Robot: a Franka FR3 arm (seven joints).
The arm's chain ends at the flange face. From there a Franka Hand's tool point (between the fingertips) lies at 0.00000 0.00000 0.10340 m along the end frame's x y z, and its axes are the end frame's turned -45 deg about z.
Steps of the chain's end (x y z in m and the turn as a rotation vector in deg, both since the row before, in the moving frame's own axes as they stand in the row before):
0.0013, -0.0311, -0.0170, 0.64, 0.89, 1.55
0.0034, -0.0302, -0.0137, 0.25, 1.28, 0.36
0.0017, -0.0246, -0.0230, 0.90, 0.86, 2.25
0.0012, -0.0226, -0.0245, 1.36, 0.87, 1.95
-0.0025, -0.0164, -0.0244, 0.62, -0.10, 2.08
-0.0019, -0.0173, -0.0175, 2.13, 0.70, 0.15
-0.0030, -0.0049, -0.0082, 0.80, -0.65, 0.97
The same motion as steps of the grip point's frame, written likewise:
0.0249, -0.0207, -0.0170, -0.18, 1.08, 1.55
0.0257, -0.0176, -0.0137, -0.73, 1.08, 0.36
0.0208, -0.0162, -0.0230, 0.03, 1.24, 2.25
0.0197, -0.0157, -0.0245, 0.35, 1.58, 1.95
0.0105, -0.0143, -0.0244, 0.51, 0.37, 2.08
0.0145, -0.0154, -0.0176, 1.01, 2.00, 0.15
0.0016, -0.0074, -0.0082, 1.03, 0.11, 0.97

